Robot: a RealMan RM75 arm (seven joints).
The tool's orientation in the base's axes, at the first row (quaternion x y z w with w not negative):
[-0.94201, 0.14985, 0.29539, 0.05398]
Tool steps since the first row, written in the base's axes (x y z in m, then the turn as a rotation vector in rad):
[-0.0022, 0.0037, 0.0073, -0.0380, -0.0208, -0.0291]
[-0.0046, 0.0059, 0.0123, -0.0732, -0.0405, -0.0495]
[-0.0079, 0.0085, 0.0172, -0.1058, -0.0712, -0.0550]
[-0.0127, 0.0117, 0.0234, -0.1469, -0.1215, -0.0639]
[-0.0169, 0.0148, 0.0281, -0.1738, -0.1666, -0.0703]
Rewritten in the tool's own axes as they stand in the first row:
[-0.0068, -0.0029, -0.0041, -0.0078, 0.0321, 0.0404]
[-0.0121, -0.0043, -0.0065, -0.0186, 0.0621, 0.0724]
[-0.0181, -0.0058, -0.0082, -0.0333, 0.1016, 0.0887]
[-0.0262, -0.0074, -0.0101, -0.0476, 0.1623, 0.1086]
[-0.0330, -0.0091, -0.0111, -0.0537, 0.2137, 0.1198]

